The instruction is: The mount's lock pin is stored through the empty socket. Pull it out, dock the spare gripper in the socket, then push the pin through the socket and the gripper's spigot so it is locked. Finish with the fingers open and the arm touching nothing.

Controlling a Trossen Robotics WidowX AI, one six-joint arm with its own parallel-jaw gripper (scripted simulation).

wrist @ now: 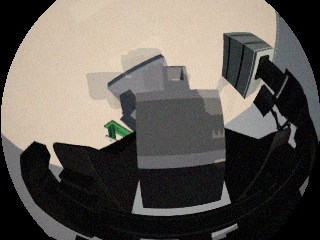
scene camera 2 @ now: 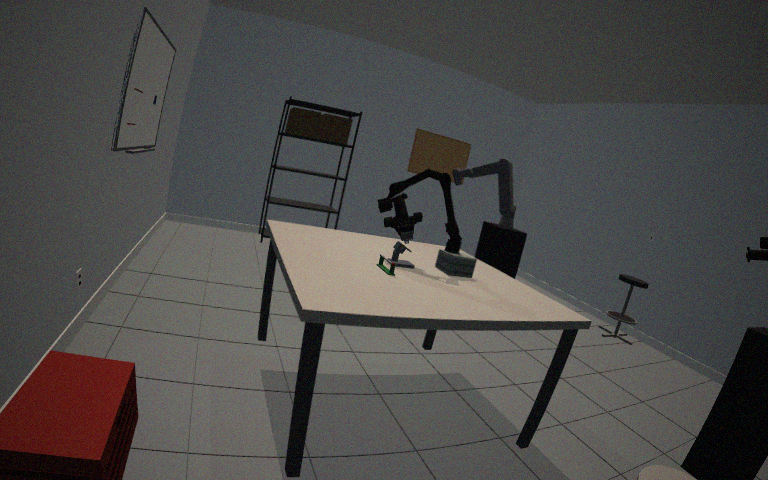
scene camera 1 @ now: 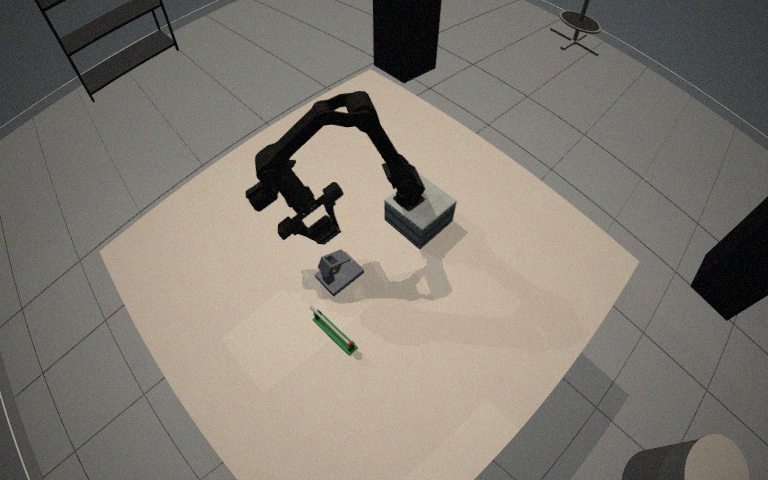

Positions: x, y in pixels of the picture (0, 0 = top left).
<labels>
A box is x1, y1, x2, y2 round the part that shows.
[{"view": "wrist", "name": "my gripper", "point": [177, 130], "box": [20, 125, 315, 239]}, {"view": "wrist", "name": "spare gripper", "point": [180, 140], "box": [136, 65, 224, 207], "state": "held by my gripper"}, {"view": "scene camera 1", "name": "my gripper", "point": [329, 235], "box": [278, 182, 342, 241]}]
</labels>
